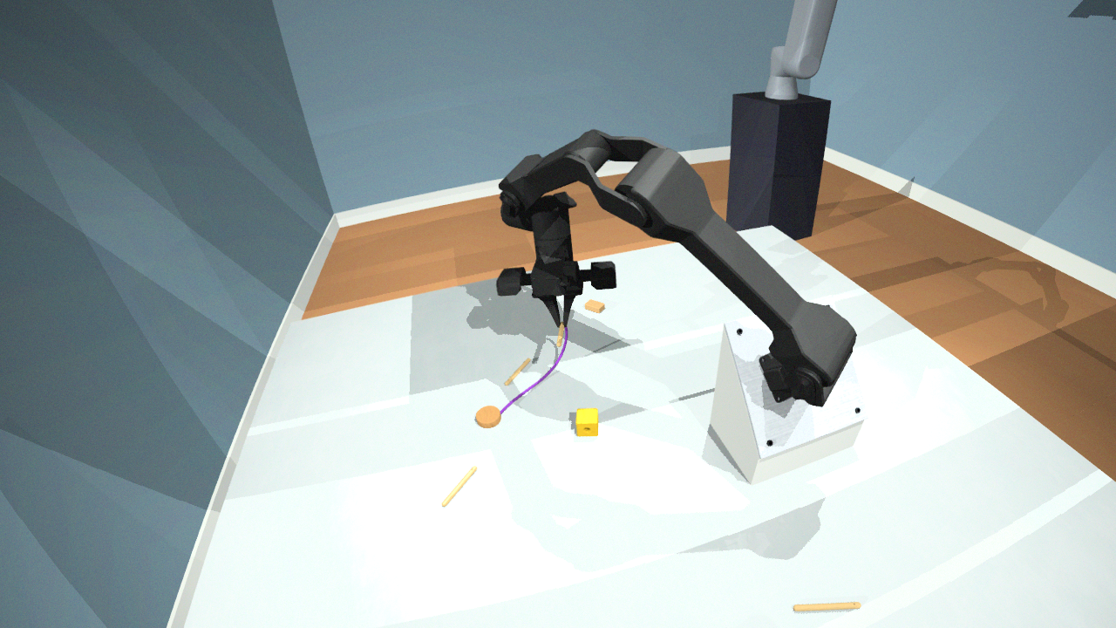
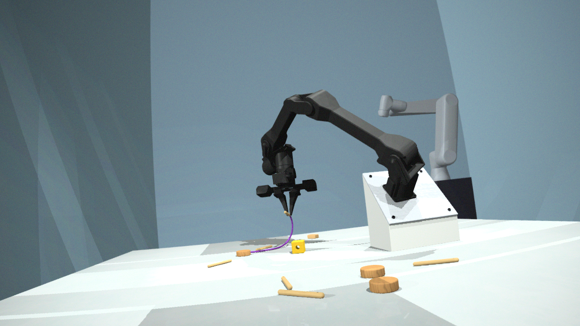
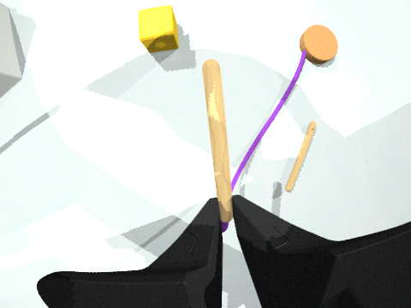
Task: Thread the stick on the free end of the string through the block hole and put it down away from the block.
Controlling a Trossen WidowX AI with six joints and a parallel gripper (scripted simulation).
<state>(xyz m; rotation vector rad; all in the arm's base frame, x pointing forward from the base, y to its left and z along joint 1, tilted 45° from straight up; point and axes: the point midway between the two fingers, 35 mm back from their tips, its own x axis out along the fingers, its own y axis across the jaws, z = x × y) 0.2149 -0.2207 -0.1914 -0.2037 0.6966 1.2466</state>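
The yellow block lies 2 cm ahead of my gripper tip, 15 cm to the left of it and 8 cm below it. Round my gripper tip: small wooden piece 12 cm behind, 16 cm to the right, 9 cm below; round wooden button 16 cm ahead, 6 cm to the left, 9 cm below.
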